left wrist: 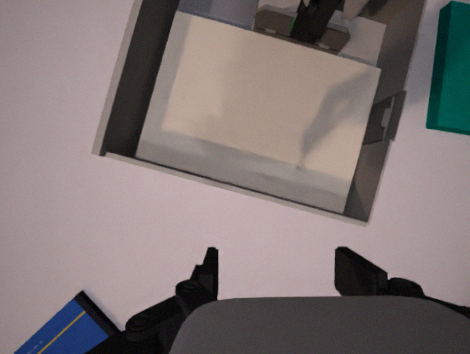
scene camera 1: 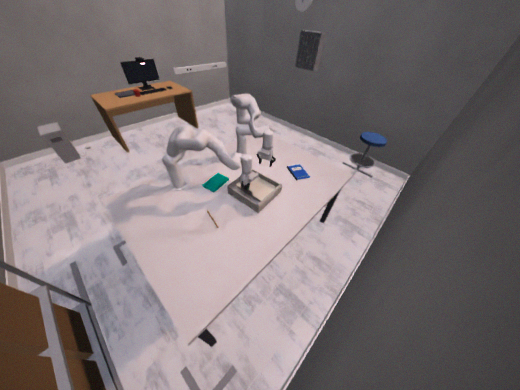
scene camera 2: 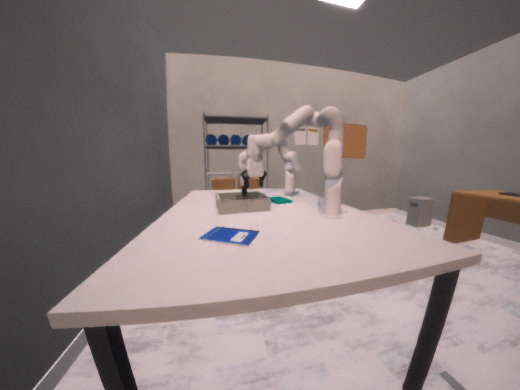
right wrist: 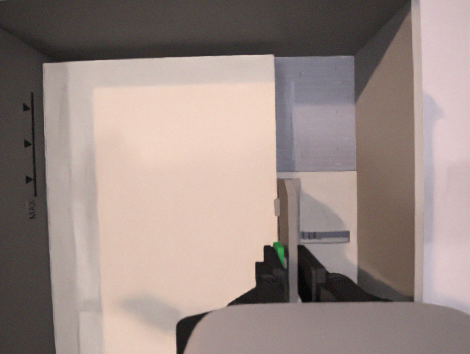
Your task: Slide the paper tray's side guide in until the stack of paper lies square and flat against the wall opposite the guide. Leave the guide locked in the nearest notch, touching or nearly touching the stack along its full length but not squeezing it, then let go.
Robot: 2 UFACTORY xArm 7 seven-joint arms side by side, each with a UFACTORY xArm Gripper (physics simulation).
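Pixels of known places: left gripper, fingertip midpoint: [left wrist: 276,267] [scene camera 1: 265,164] [scene camera 2: 254,187]; right gripper, fingertip midpoint: [left wrist: 304,30] [scene camera 1: 246,188] [scene camera 2: 244,196] [right wrist: 282,264]; left arm's base, link origin: [scene camera 2: 331,215]; right arm's base, link origin: [scene camera 1: 179,185] [scene camera 2: 289,195].
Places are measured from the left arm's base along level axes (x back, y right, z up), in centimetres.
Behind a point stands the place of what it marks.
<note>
The grey tray [scene camera 1: 258,205] {y 42.9, x -68.5, z 8.8 cm} [scene camera 2: 243,205] {y 14.8, x -50.3, z 4.8 cm} [left wrist: 240,188] {y 15.3, x -48.2, z 8.4 cm} [right wrist: 416,150] {y 44.0, x -57.4, z 8.4 cm} holds the cream paper stack [scene camera 1: 268,189] {y 21.3, x -58.5, z 4.0 cm} [left wrist: 250,100] {y 26.8, x -51.2, z 4.0 cm} [right wrist: 185,175] {y 27.7, x -54.0, z 4.0 cm}. The stack looks flat and parallel to the wall opposite the guide, touching or very near it. The side guide [left wrist: 272,23] {y 36.0, x -52.2, z 6.2 cm} [right wrist: 291,210] {y 36.2, x -52.5, z 7.9 cm} stands along the stack's other edge, touching or nearly touching it. My right gripper [scene camera 1: 245,186] {y 36.4, x -48.2, z 6.8 cm} [right wrist: 282,264] {y 36.4, x -48.2, z 6.8 cm} is shut on the guide, with a green tab [right wrist: 279,253] {y 35.6, x -49.6, z 8.2 cm} beside one fingertip. Notch engagement is hidden. My left gripper [scene camera 1: 266,161] {y 11.4, x -44.0, z 16.2 cm} [scene camera 2: 254,180] {y 11.4, x -44.0, z 16.2 cm} [left wrist: 276,267] {y 11.4, x -44.0, z 16.2 cm} is open and empty, above the table outside the tray.
A blue booklet [scene camera 1: 298,172] {y -20.1, x -59.3, z 0.8 cm} [scene camera 2: 227,235] {y -21.8, x -59.5, z 0.8 cm} [left wrist: 57,330] {y -16.7, x -65.8, z 0.8 cm} lies beside the tray. A teal block [scene camera 1: 215,182] {y 47.7, x -20.6, z 1.8 cm} [scene camera 2: 281,200] {y 40.2, x -19.2, z 1.8 cm} [left wrist: 452,75] {y 43.6, x -24.1, z 1.8 cm} lies on another side. A pencil [scene camera 1: 213,218] {y 71.2, x -51.5, z 0.7 cm} lies farther off. A slotted strip [right wrist: 325,236] {y 42.3, x -48.9, z 0.6 cm} shows on the tray floor behind the guide.
</note>
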